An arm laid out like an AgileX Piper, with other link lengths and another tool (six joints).
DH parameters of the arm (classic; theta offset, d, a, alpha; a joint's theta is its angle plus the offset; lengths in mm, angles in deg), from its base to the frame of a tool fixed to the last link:
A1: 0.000 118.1 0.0 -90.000
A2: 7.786 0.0 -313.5 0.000
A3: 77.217 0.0 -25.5 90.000
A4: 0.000 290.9 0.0 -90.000
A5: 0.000 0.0 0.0 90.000
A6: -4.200 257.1 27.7 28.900
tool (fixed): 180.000 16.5 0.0 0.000
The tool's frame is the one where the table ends.
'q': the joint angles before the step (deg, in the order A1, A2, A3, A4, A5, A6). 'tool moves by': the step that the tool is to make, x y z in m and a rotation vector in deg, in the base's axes. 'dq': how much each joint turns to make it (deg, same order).
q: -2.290, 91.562, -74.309, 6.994, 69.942, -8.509
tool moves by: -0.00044, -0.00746, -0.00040, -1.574, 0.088, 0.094
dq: 0.001, 0.000, -0.002, -1.650, 0.000, 0.261
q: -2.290, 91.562, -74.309, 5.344, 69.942, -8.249
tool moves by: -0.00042, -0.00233, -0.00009, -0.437, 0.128, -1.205
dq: 0.000, -0.001, 0.000, -0.642, 0.000, 1.359
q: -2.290, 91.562, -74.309, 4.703, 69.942, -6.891
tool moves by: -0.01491, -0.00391, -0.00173, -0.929, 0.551, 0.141
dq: -0.001, -2.188, 2.832, -0.980, -0.135, 0.063
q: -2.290, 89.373, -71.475, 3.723, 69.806, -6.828
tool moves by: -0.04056, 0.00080, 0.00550, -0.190, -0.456, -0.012
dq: 0.000, -7.908, 7.312, -0.186, 0.130, 0.061
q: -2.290, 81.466, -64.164, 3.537, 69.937, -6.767
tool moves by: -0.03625, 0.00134, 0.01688, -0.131, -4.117, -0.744
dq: 0.001, -10.644, 6.404, -0.102, 0.077, 0.780
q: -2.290, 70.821, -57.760, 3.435, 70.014, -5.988
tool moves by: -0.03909, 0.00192, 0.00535, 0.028, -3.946, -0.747
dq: 0.001, -11.125, 7.139, 0.000, 0.000, 0.772
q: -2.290, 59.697, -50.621, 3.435, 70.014, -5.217
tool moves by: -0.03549, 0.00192, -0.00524, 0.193, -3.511, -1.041
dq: -0.002, -10.562, 7.000, 0.001, 0.001, 1.092
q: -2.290, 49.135, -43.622, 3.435, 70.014, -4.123
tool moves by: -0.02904, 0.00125, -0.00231, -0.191, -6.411, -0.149
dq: 0.000, -12.756, 6.229, 0.000, 0.105, 0.169
